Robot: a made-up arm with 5 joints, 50 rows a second.
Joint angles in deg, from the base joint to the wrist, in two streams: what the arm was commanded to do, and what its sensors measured. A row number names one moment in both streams.
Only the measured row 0 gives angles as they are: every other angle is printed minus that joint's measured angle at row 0.
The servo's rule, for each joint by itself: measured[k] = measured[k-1] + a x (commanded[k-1-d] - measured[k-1]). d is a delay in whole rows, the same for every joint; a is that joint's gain. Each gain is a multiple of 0.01, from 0.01 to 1. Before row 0 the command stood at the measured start. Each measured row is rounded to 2 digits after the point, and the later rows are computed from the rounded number. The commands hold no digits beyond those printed.
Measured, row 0:
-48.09 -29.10 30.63 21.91 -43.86
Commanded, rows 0 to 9:
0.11 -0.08 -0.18 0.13 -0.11
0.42 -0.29 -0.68 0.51 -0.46
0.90 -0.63 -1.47 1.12 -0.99
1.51 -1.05 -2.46 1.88 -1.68
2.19 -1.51 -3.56 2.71 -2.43
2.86 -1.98 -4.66 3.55 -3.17
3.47 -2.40 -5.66 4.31 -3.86
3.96 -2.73 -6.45 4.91 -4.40
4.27 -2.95 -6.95 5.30 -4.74
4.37 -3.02 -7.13 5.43 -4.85
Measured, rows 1 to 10:
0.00 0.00 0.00 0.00 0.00
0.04 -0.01 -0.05 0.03 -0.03
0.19 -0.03 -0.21 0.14 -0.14
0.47 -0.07 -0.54 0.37 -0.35
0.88 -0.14 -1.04 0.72 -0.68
1.39 -0.24 -1.70 1.18 -1.12
1.96 -0.36 -2.47 1.73 -1.63
2.55 -0.50 -3.30 2.32 -2.19
3.10 -0.66 -4.12 2.92 -2.74
3.56 -0.82 -4.86 3.47 -3.24
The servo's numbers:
d 1
a 0.39 0.07 0.26 0.23 0.25

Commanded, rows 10 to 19:
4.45 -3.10 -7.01 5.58 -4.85
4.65 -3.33 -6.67 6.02 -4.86
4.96 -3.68 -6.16 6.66 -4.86
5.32 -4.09 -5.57 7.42 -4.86
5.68 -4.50 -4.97 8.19 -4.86
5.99 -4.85 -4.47 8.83 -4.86
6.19 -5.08 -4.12 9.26 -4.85
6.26 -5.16 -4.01 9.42 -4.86
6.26 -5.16 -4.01 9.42 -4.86
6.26 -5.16 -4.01 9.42 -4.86
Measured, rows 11 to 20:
3.88 -0.97 -5.45 3.92 -3.64
4.10 -1.12 -5.86 4.30 -3.94
4.31 -1.27 -6.07 4.70 -4.17
4.56 -1.44 -6.09 5.15 -4.34
4.86 -1.63 -5.95 5.67 -4.47
5.18 -1.83 -5.70 6.25 -4.57
5.50 -2.04 -5.38 6.84 -4.64
5.77 -2.25 -5.05 7.40 -4.69
5.96 -2.45 -4.78 7.86 -4.73
6.08 -2.64 -4.58 8.22 -4.76

